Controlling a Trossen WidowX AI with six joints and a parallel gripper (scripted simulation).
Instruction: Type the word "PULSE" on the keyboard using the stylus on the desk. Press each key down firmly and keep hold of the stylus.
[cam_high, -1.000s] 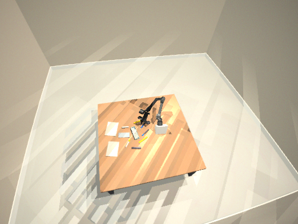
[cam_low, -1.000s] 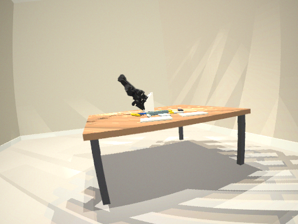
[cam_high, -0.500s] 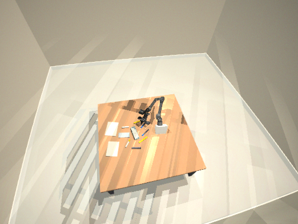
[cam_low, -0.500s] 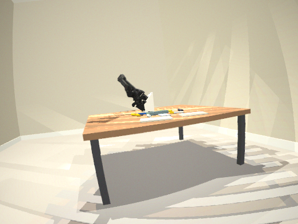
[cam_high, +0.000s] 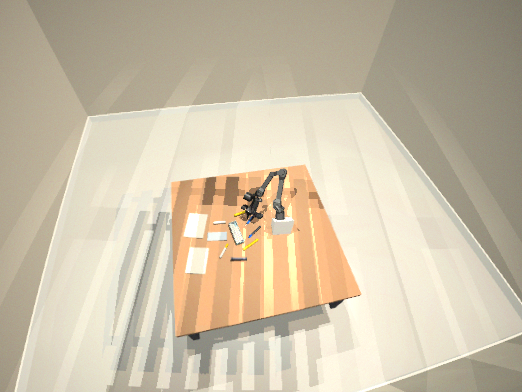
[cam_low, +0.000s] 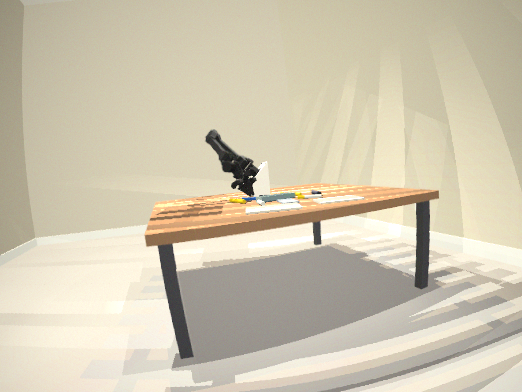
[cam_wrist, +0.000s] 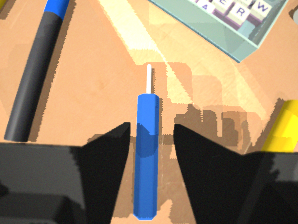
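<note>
Now: the blue stylus 2 cm below my gripper tip, 1 cm to the left of it and 1 cm ahead of it. Round my gripper tip: grey block: 28 cm ahead, 6 cm to the left, 2 cm below.
</note>
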